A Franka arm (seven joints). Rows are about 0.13 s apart.
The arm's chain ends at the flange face. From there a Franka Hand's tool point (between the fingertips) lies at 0.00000 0.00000 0.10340 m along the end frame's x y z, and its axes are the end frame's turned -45 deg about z.
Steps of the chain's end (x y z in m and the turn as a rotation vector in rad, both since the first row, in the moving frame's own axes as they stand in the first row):
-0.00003 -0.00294 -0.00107 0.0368 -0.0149 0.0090
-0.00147 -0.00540 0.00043 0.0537 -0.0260 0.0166
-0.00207 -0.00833 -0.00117 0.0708 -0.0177 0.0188
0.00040 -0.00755 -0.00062 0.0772 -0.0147 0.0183
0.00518 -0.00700 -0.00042 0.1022 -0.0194 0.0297
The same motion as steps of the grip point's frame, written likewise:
0.00368 -0.00587 -0.00115 0.0366 0.0155 0.0090
0.00485 -0.01066 0.00025 0.0564 0.0196 0.0166
0.00837 -0.01378 -0.00145 0.0626 0.0375 0.0188
0.01025 -0.01173 -0.00094 0.0650 0.0442 0.0183
0.01479 -0.01007 -0.00098 0.0860 0.0585 0.0297

